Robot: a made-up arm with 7 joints.
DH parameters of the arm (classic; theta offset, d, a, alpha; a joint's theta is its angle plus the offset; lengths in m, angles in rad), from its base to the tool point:
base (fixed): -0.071 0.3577 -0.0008 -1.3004
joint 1: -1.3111 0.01 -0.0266 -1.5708
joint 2: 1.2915 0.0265 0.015 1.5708
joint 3: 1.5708 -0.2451 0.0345 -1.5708
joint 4: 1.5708 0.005 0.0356 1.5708
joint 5: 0 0.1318 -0.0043 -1.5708
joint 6: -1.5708 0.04 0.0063 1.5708
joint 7: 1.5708 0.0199 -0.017 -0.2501
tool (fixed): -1.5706 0.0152 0 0
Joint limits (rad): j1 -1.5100..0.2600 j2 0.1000..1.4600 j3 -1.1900..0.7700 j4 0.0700..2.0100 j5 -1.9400..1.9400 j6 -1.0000..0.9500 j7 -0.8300..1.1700
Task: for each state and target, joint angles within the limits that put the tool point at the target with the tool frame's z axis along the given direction. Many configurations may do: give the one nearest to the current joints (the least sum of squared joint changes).
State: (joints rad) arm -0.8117 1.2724 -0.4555 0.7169 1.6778 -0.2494 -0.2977
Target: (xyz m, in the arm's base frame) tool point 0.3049 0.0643 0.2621 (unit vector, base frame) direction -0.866 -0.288 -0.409
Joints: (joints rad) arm -0.9983 0.8196 -0.5273 0.0700 1.1153 -0.5335 -0.7655
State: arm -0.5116 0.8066 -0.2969 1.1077 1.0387 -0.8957 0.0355
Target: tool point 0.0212 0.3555 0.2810 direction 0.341 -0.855 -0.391
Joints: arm -0.0814 1.4600 -0.3901 1.9076 0.7888 -0.9750 -0.0789
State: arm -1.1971 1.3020 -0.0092 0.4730 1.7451 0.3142 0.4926
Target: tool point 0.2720 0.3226 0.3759 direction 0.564 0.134 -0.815
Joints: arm -0.8792 1.4483 0.0666 0.7730 1.7780 0.3973 0.4776
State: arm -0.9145 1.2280 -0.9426 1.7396 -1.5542 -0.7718 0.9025
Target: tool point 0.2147 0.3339 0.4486 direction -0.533 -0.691 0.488
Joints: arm -1.3825 1.4549 -0.8674 1.1811 -1.5384 -0.7756 0.9698
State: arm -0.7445 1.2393 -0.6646 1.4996 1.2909 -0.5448 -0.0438
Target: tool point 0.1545 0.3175 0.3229 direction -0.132 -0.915 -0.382
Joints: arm -1.1358 1.3950 -1.0214 1.9937 1.7693 -0.9498 -0.0146
